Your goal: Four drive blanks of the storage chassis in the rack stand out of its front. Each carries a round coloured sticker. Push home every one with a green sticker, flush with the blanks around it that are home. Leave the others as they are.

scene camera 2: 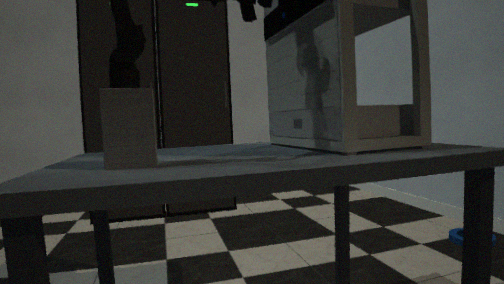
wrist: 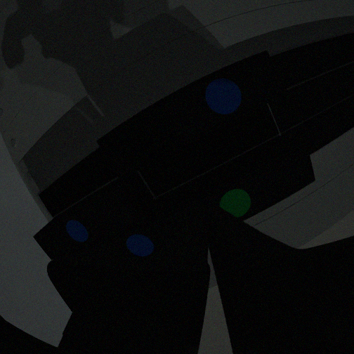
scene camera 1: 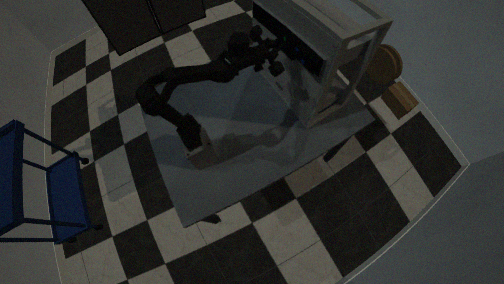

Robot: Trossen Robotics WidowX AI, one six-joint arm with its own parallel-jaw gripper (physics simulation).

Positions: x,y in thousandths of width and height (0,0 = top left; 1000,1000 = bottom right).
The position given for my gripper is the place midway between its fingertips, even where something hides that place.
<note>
I see my gripper (scene camera 1: 566,153) and a rack (scene camera 2: 618,238).
My gripper is seen too in the wrist view (wrist: 578,595).
</note>
